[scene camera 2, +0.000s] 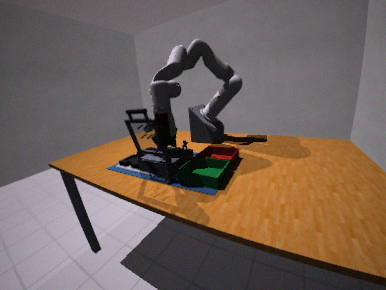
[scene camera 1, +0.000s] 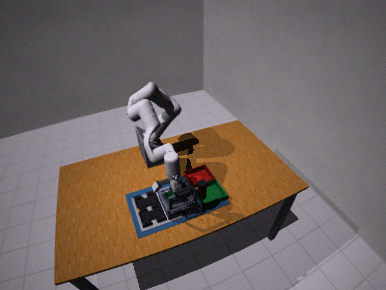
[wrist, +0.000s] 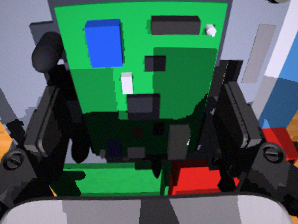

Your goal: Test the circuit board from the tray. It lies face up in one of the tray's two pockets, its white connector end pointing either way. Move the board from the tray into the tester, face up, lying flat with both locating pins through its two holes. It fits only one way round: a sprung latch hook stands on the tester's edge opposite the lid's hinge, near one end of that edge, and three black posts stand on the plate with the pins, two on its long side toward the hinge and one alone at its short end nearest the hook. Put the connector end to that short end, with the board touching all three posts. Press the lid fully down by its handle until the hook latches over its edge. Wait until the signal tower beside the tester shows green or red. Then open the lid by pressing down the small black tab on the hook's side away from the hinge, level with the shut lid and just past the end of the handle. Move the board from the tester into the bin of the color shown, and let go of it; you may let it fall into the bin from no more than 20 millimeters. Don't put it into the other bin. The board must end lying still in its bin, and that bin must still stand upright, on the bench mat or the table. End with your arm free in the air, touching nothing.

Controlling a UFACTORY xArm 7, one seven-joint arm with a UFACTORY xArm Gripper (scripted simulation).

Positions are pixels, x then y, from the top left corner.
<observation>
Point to a green circuit board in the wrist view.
At 142,81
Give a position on a green bin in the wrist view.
84,179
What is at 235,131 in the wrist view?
My gripper.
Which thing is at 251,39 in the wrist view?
A tester.
</observation>
